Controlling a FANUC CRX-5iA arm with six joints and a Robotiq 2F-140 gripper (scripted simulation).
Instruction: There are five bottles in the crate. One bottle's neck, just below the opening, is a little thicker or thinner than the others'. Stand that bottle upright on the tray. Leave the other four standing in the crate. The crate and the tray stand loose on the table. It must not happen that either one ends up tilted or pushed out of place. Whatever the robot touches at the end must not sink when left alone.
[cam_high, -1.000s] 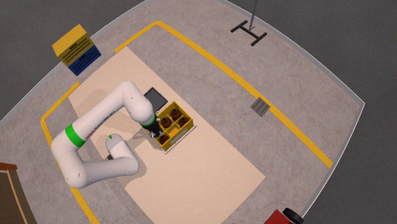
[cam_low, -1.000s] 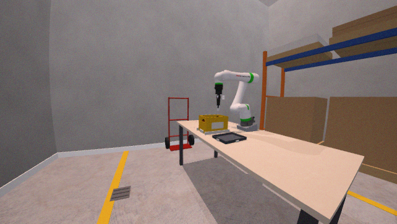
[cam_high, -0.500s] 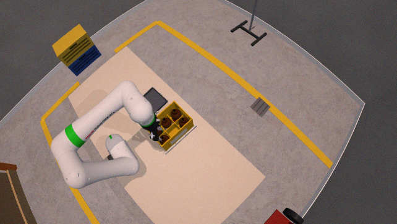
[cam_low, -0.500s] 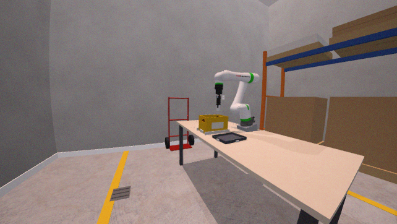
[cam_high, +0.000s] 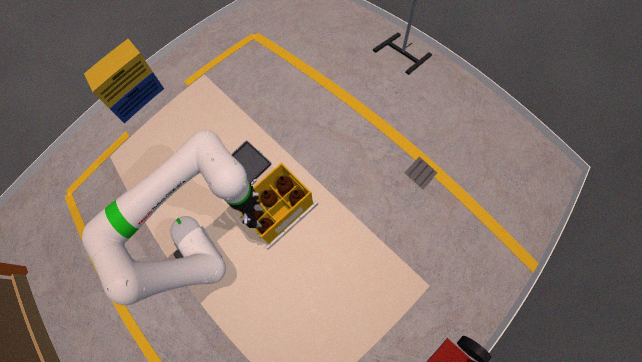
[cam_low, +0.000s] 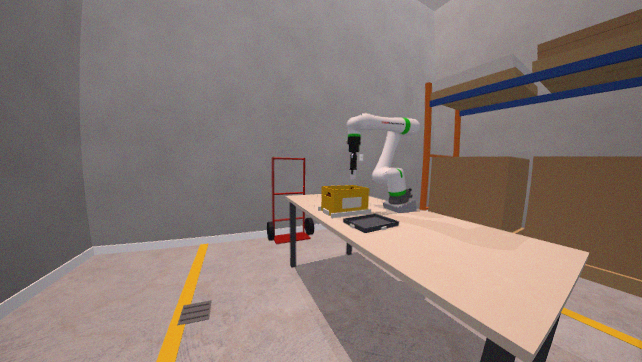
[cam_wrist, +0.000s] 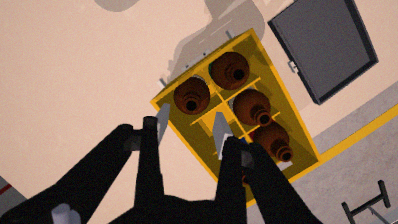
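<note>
Now: hand 17 cm above the yellow crate, 10 cm short of it and 3 cm to the right of it. Also, from my hand: dark tray (32 cm to the left, 24 cm below, 13 cm ahead); brown bottle (17 cm below, 10 cm ahead, 7 cm to the left).
</note>
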